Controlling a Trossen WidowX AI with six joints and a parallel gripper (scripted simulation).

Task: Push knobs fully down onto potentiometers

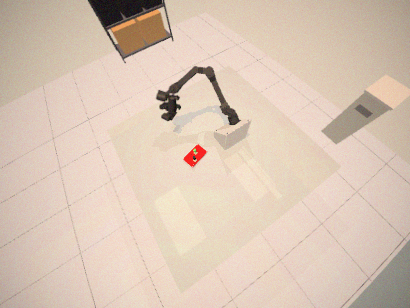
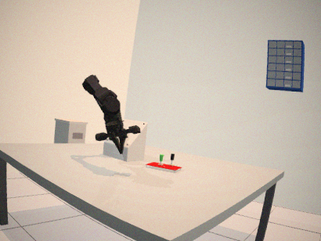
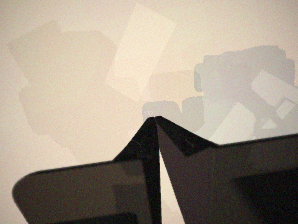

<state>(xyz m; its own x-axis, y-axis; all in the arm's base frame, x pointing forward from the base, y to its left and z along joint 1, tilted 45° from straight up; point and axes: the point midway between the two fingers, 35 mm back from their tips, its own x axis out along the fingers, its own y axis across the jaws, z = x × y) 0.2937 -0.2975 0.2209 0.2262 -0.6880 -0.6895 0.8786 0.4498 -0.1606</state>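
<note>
Now: the green knob 31 cm to the left of my gripper tip, 4 cm below it and 2 cm ahead of it. Round my gripper tip: black knob: 35 cm to the left, 6 cm ahead, 3 cm below.
</note>
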